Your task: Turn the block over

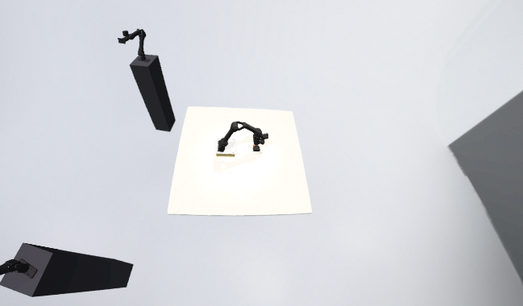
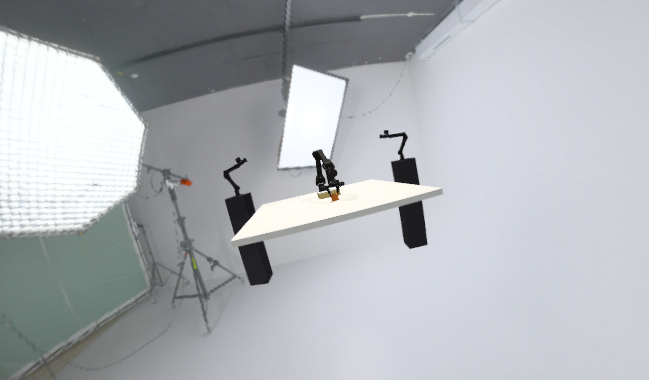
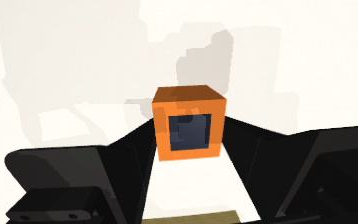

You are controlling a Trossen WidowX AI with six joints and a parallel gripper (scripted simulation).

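Right now the orange block is 10 mm above my gripper tip.
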